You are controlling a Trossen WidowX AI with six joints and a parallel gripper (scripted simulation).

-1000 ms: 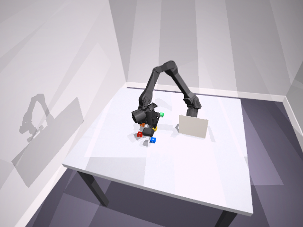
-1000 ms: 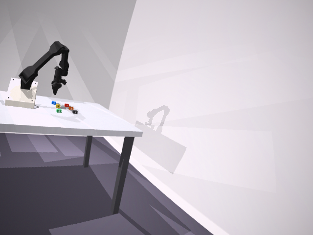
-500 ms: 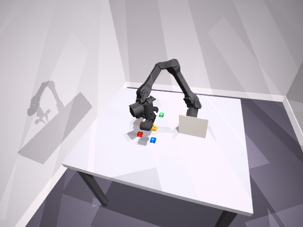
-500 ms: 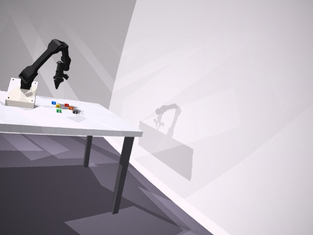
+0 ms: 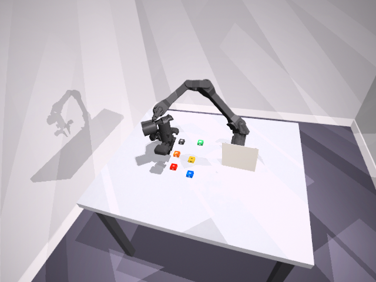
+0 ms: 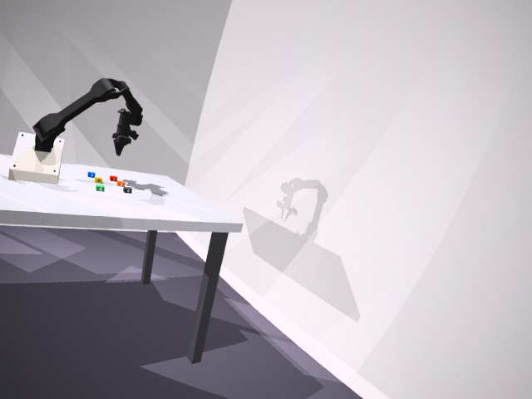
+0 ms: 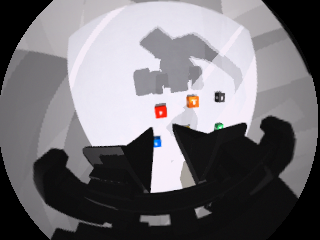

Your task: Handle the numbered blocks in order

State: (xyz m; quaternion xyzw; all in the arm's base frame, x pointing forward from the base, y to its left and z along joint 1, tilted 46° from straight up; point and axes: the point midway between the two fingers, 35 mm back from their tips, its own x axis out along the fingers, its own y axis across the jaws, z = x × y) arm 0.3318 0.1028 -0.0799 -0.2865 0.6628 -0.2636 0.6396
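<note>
The red block lies 1 cm to the right of my gripper tip and 11 cm below it. The rest, counted from my gripper tip: yellow block (8 cm behind, 8 cm to the right, 11 cm below); then orange block (2 cm ahead, 11 cm to the right, 11 cm below); then blue block (11 cm behind, 2 cm to the left, 11 cm below).
</note>
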